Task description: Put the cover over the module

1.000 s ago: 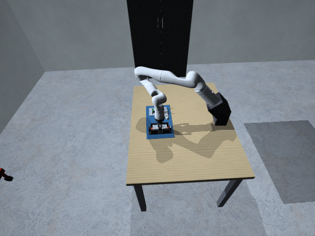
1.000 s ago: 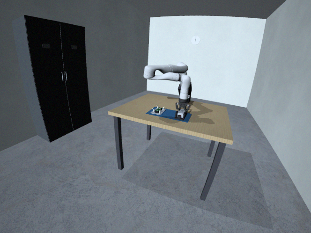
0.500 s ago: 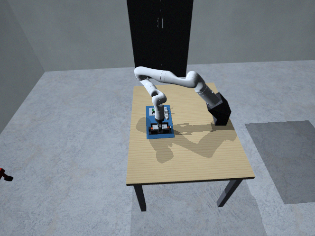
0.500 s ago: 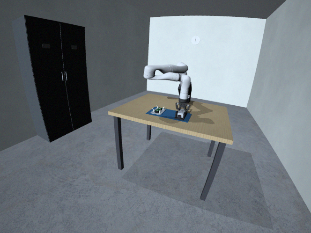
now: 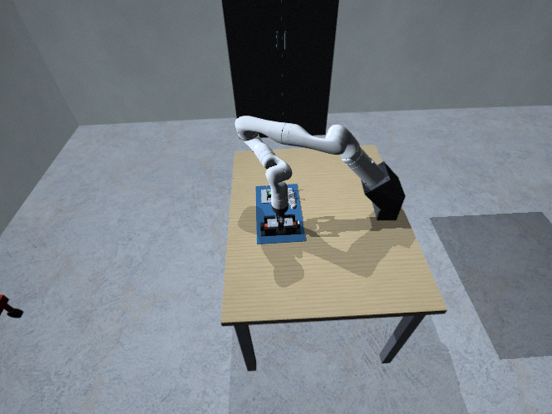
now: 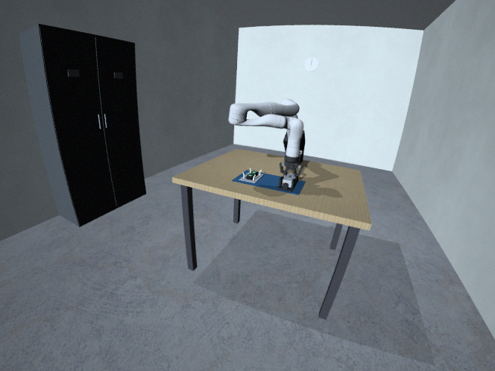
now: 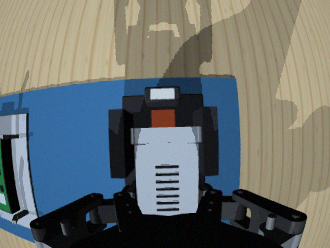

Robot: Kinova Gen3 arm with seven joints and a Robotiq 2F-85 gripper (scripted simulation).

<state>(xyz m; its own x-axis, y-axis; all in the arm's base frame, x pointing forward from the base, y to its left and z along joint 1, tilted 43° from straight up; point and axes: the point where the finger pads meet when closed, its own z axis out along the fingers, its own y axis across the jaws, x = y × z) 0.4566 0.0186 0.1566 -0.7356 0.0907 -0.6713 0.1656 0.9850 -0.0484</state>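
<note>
Right now my hand is 1 cm above the light grey cover.
</note>
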